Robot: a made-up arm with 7 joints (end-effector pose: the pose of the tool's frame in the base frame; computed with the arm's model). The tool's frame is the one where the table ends.
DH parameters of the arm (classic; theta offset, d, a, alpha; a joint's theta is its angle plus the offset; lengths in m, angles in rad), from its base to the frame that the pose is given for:
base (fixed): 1.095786 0 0.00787 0
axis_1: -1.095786 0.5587 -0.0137 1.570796
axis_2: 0 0.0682 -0.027 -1.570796
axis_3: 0 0.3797 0.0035 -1.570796
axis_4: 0 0.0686 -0.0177 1.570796
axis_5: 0 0.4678 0.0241 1.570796
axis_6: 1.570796 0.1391 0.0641 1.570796
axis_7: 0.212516 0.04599 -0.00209 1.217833
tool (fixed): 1.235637 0.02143 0 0
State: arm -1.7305 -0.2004 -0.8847 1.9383 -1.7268 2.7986 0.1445
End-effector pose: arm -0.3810 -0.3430 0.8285 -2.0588 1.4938 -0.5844
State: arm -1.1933 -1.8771 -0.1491 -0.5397 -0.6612 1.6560 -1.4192
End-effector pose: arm 0.2767 -0.7783 0.7018 2.2279 -0.8122 0.2310
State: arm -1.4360 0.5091 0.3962 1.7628 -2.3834 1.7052 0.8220
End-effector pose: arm 0.3388 -0.0920 1.0366 2.6426 -0.8529 0.5936
Working (the frame after each row of the table, in the pose's form):
after base (fixed): 0.0036 0.0070 0.0000 0.0000 0.0000 1.0958
after axis_1: 0.0018 0.0206 0.5587 1.2699 -1.1093 -1.1093
after axis_2: -0.0690 0.0348 0.5455 -0.3649 -0.4178 -1.4026
after axis_3: -0.0921 0.2155 0.8787 -1.8155 0.5718 -1.1073
after axis_4: -0.0320 0.2528 0.8824 0.5536 1.2495 -1.0438
after axis_5: 0.1853 -0.1348 1.0306 -1.2219 -0.6966 -2.4293
after axis_6: 0.3082 -0.0451 1.0477 0.9670 1.0337 -0.3424
after axis_7: 0.3325 -0.0834 1.0552 2.5203 0.7951 0.2223

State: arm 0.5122 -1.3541 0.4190 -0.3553 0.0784 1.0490 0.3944
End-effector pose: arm 0.8105 0.2292 0.9407 -0.5482 0.0179 0.1674
Working (the frame after each row of the table, in the pose's form):
after base (fixed): 0.0036 0.0070 0.0000 0.0000 0.0000 1.0958
after axis_1: -0.0083 0.0003 0.5587 1.5333 0.4015 0.4015
after axis_2: 0.0200 -0.0620 0.5851 -0.3463 1.3225 0.4308
after axis_3: 0.3432 0.1213 0.6636 -1.2564 0.4777 1.6894
after axis_4: 0.3024 0.1626 0.7043 0.0711 1.0588 0.7509
after axis_5: 0.6859 0.3147 0.9262 1.4168 1.4806 -0.1880
after axis_6: 0.7746 0.1900 0.9197 -1.7259 -0.1213 -1.6043
after axis_7: 0.8111 0.2180 0.9224 -0.4785 -0.3170 -1.0361

